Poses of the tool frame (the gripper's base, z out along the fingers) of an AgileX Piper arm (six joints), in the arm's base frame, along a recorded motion.
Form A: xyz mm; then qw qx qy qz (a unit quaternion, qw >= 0).
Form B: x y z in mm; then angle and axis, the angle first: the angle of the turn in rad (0 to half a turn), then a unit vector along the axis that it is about. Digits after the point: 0 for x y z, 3 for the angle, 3 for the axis.
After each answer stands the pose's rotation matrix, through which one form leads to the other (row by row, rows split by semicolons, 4 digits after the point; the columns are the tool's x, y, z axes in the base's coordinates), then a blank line. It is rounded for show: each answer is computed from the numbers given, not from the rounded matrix.
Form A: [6, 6, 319, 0.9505, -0.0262, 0.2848, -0.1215]
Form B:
[6, 6, 319, 0.632, -0.084, 0.917, -0.391]
0.8083 0.2160 0.5478; -0.2459 0.9691 -0.0194; -0.5350 -0.1190 0.8364

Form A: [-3, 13, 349, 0.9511, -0.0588, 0.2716, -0.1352]
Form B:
[-3, 13, 349, 0.628, -0.190, 0.879, -0.437]
0.8159 0.2252 0.5325; -0.2891 0.9565 0.0384; -0.5007 -0.1853 0.8456

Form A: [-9, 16, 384, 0.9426, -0.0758, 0.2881, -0.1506]
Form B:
[-9, 16, 384, 0.681, -0.227, 0.863, -0.451]
0.7886 0.2403 0.5660; -0.3276 0.9431 0.0561; -0.5203 -0.2297 0.8225

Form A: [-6, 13, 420, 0.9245, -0.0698, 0.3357, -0.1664]
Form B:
[-6, 13, 420, 0.782, -0.183, 0.881, -0.437]
0.7192 0.2608 0.6440; -0.3546 0.9349 0.0173; -0.5975 -0.2408 0.7649

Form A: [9, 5, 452, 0.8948, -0.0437, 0.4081, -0.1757]
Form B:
[9, 5, 452, 0.926, -0.098, 0.914, -0.394]
0.6052 0.2788 0.7457; -0.3501 0.9344 -0.0652; -0.7150 -0.2216 0.6631

